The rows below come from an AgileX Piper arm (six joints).
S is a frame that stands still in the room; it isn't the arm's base.
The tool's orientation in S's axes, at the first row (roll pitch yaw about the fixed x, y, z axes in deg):
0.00, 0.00, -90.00
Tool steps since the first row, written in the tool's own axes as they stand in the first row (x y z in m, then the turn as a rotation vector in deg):
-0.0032, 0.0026, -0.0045, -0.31, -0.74, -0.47
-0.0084, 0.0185, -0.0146, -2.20, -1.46, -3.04
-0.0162, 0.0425, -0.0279, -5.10, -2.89, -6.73
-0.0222, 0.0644, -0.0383, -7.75, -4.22, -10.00
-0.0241, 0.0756, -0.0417, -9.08, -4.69, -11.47
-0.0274, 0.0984, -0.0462, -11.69, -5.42, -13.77
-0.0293, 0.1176, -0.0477, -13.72, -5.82, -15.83
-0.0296, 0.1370, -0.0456, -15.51, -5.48, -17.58
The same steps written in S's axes. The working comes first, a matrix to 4 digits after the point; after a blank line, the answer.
The tool's axes in the first row as the columns of a matrix, in S's axes (used below as rounded here):
0.0000, 1.0000, 0.0000
-1.0000, 0.0000, 0.0000
0.0000, 0.0000, 1.0000

0.0026, 0.0032, -0.0045, -0.74, 0.31, -0.47
0.0185, 0.0084, -0.0146, -1.46, 2.20, -3.04
0.0425, 0.0162, -0.0279, -2.89, 5.10, -6.73
0.0644, 0.0222, -0.0383, -4.22, 7.75, -10.00
0.0756, 0.0241, -0.0417, -4.69, 9.08, -11.47
0.0984, 0.0274, -0.0462, -5.42, 11.69, -13.77
0.1176, 0.0293, -0.0477, -5.82, 13.72, -15.83
0.1370, 0.0296, -0.0456, -5.48, 15.51, -17.58

